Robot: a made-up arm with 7 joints. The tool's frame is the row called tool.
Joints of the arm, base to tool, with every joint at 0 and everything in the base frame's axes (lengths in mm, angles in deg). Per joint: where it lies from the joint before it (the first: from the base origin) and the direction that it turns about. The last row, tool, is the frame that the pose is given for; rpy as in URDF.
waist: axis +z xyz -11 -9 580
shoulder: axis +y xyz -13 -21 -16
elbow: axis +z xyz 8 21 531
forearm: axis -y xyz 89 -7 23
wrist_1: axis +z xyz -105 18 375
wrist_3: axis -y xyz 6 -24 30
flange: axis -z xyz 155 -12 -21
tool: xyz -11 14 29 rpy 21.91 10.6 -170.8
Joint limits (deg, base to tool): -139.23..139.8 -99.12..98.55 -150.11..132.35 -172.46..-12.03 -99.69..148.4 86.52..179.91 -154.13..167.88
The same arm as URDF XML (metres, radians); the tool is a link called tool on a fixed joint. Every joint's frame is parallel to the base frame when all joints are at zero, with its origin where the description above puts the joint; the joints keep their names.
<robot name="arm">
  <link name="base"/>
  <link name="link1"/>
  <link name="link2"/>
  <link name="link3"/>
  <link name="link4"/>
  <link name="link5"/>
  <link name="link6"/>
  <link name="link7"/>
  <link name="tool"/>
  <joint name="waist" type="revolute">
    <parent link="base"/>
    <child link="link1"/>
    <origin xyz="-0.011 -0.009 0.58" rpy="0 0 0"/>
    <axis xyz="0 0 1"/>
    <limit lower="-2.43" upper="2.44"/>
  </joint>
  <joint name="shoulder" type="revolute">
    <parent link="link1"/>
    <child link="link2"/>
    <origin xyz="-0.013 -0.021 -0.016" rpy="0 0 0"/>
    <axis xyz="0 1 0"/>
    <limit lower="-1.73" upper="1.72"/>
  </joint>
  <joint name="elbow" type="revolute">
    <parent link="link2"/>
    <child link="link3"/>
    <origin xyz="0.008 0.021 0.531" rpy="0 0 0"/>
    <axis xyz="0 0 1"/>
    <limit lower="-2.6199" upper="2.3099"/>
  </joint>
  <joint name="forearm" type="revolute">
    <parent link="link3"/>
    <child link="link4"/>
    <origin xyz="0.089 -0.007 0.023" rpy="0 0 0"/>
    <axis xyz="0 -1 0"/>
    <limit lower="-3.01" upper="-0.21"/>
  </joint>
  <joint name="wrist_1" type="revolute">
    <parent link="link4"/>
    <child link="link5"/>
    <origin xyz="-0.105 0.018 0.375" rpy="0 0 0"/>
    <axis xyz="0 0 1"/>
    <limit lower="-1.7399" upper="2.5901"/>
  </joint>
  <joint name="wrist_3" type="revolute">
    <parent link="link5"/>
    <child link="link6"/>
    <origin xyz="0.006 -0.024 0.03" rpy="0 0 0"/>
    <axis xyz="0 -1 0"/>
    <limit lower="1.5101" upper="3.14"/>
  </joint>
  <joint name="flange" type="revolute">
    <parent link="link6"/>
    <child link="link7"/>
    <origin xyz="0.155 -0.012 -0.021" rpy="0 0 0"/>
    <axis xyz="0 0 -1"/>
    <limit lower="-2.6901" upper="2.9301"/>
  </joint>
  <joint name="tool_fixed" type="fixed">
    <parent link="link7"/>
    <child link="tool"/>
    <origin xyz="-0.011 0.014 0.029" rpy="0.3824 0.185 -2.981"/>
  </joint>
</robot>

